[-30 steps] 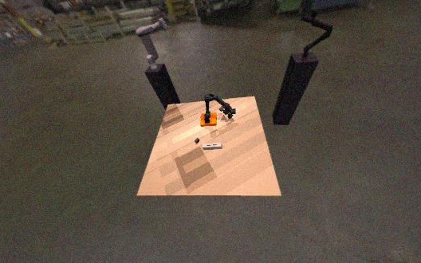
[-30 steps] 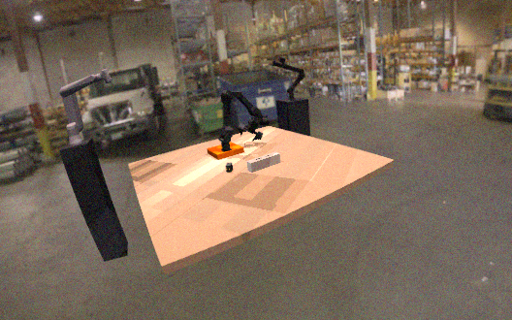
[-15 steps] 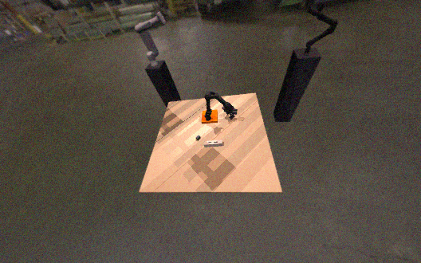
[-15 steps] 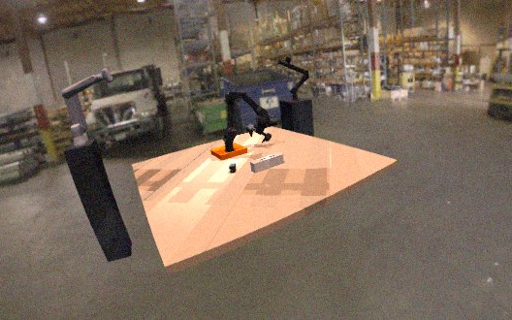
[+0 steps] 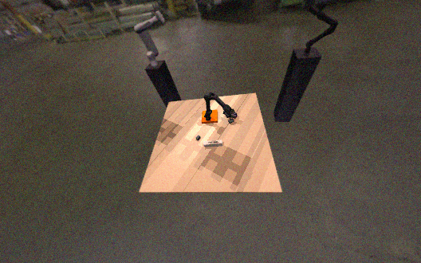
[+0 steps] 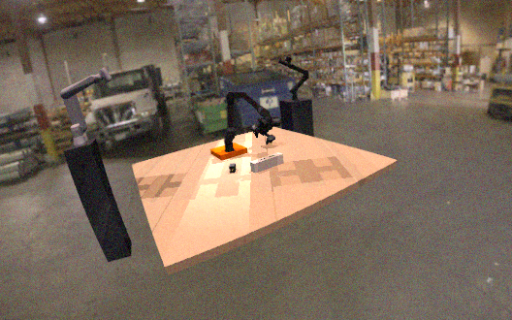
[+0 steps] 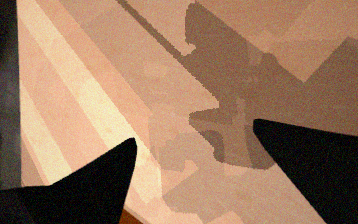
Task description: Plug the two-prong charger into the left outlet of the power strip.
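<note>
My gripper tip is now 35 cm to the left of the black two-prong charger, 34 cm short of it and 2 cm above it.
</note>
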